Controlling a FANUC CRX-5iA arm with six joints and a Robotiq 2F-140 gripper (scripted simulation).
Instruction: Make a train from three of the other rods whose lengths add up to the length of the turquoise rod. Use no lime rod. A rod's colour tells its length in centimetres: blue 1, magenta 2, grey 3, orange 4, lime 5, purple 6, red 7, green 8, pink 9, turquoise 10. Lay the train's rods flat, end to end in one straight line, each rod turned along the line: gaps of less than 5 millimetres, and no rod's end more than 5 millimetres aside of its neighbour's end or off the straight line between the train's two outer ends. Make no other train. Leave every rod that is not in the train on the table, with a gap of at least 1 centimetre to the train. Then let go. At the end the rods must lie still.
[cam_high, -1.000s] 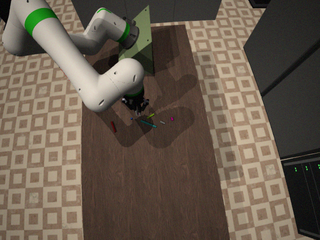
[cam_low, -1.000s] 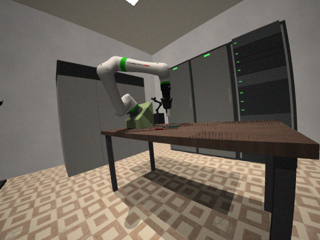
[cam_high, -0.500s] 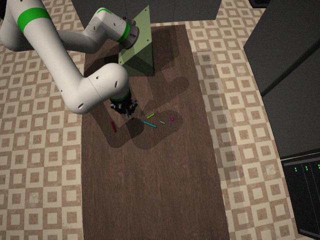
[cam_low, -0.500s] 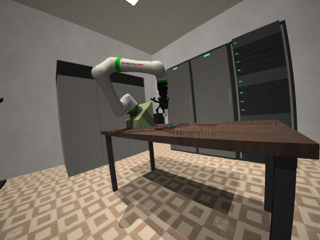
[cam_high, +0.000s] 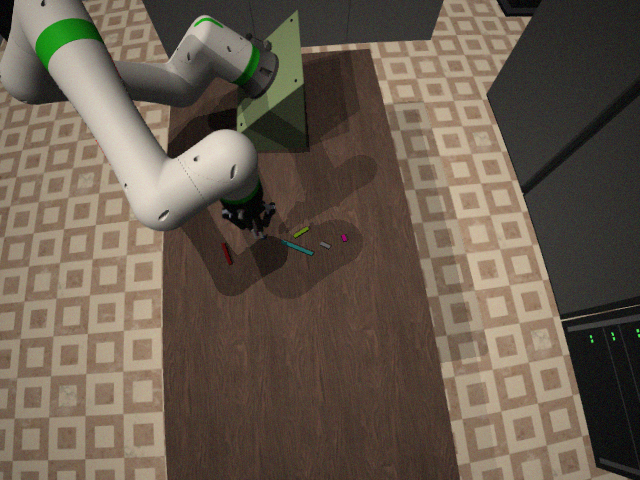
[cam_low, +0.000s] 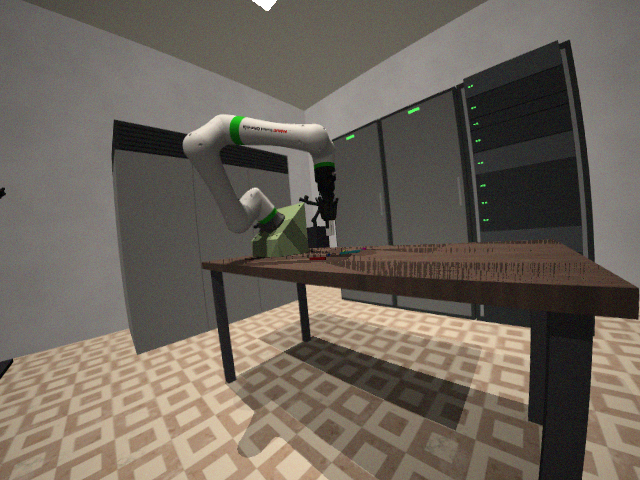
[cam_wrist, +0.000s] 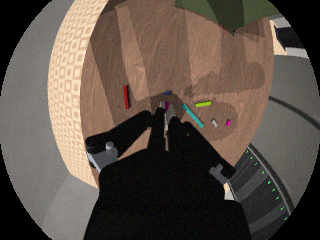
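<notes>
The small blue rod is 120 mm below my hand and 20 mm behind it. The rest, counted from my hand: lime rod (120 mm to the left, 120 mm below, 20 mm behind); red rod (120 mm below, 110 mm to the right, 10 mm ahead); turquoise rod (120 mm below, 100 mm to the left, 30 mm ahead).
</notes>
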